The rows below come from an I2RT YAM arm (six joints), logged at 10 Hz.
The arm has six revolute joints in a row. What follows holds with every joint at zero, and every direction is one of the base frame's. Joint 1 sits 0.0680 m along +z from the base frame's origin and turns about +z. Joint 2 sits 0.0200 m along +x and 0.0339 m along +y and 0.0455 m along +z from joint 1 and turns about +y. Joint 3 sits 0.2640 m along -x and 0.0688 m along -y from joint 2 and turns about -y. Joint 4 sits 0.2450 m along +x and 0.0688 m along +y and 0.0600 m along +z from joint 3 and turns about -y. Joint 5 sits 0.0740 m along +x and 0.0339 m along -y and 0.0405 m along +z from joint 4 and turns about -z. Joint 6 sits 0.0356 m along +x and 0.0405 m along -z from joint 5 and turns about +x. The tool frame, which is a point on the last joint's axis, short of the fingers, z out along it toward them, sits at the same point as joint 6; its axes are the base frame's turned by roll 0.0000, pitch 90.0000 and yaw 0.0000 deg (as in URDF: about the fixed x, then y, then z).
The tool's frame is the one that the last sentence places.
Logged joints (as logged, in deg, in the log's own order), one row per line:
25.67 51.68 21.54 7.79 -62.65 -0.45
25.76 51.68 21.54 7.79 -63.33 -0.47
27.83 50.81 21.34 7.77 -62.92 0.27
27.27 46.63 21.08 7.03 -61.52 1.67
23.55 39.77 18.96 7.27 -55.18 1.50
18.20 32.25 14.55 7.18 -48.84 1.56
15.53 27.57 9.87 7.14 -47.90 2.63
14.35 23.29 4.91 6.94 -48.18 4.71
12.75 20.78 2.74 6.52 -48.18 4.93
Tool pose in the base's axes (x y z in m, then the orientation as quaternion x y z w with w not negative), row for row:
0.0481 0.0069 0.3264 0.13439 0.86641 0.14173 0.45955
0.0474 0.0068 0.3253 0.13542 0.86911 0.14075 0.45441
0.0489 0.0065 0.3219 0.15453 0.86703 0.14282 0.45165
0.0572 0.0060 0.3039 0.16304 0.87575 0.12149 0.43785
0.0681 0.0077 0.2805 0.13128 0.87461 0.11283 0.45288
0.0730 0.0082 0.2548 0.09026 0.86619 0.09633 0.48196
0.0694 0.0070 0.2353 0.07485 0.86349 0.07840 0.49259
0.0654 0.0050 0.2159 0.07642 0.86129 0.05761 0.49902
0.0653 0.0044 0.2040 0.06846 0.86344 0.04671 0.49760
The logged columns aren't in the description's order. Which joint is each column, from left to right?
Columns, left to right: joint 6, joint 3, joint 2, joint 1, joint 4, joint 5.
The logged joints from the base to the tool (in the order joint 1, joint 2, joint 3, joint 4, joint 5, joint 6), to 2 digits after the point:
7.79 21.54 51.68 -62.65 -0.45 25.67
7.79 21.54 51.68 -63.33 -0.47 25.76
7.77 21.34 50.81 -62.92 0.27 27.83
7.03 21.08 46.63 -61.52 1.67 27.27
7.27 18.96 39.77 -55.18 1.50 23.55
7.18 14.55 32.25 -48.84 1.56 18.20
7.14 9.87 27.57 -47.90 2.63 15.53
6.94 4.91 23.29 -48.18 4.71 14.35
6.52 2.74 20.78 -48.18 4.93 12.75

